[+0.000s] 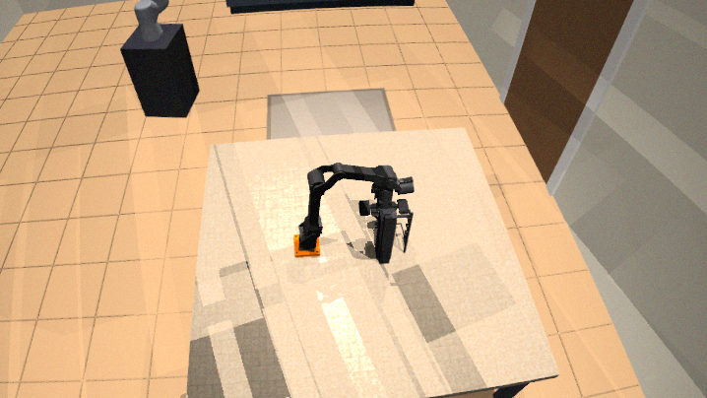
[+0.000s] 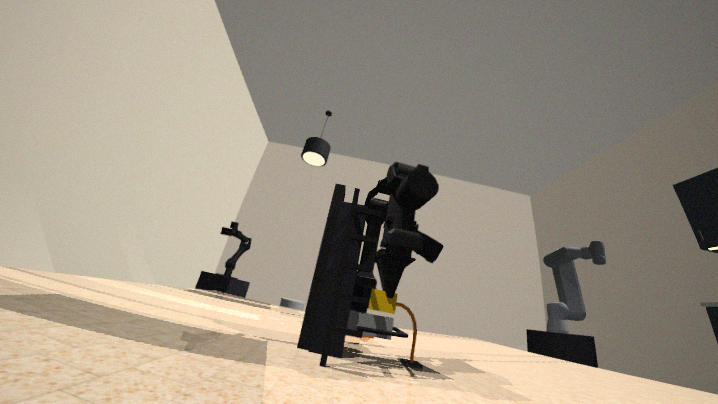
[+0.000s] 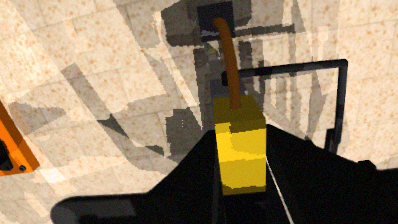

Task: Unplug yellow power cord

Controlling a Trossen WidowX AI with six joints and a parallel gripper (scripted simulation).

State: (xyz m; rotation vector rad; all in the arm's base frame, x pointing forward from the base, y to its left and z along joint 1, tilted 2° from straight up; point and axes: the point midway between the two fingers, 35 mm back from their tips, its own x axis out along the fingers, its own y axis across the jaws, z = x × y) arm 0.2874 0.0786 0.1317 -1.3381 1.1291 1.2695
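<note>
The yellow plug lies 1 cm ahead of my gripper tip and 3 cm to the right of it. From my gripper tip the other things lie so: dark base: 1 cm behind, 5 cm to the left, 10 cm below.
</note>
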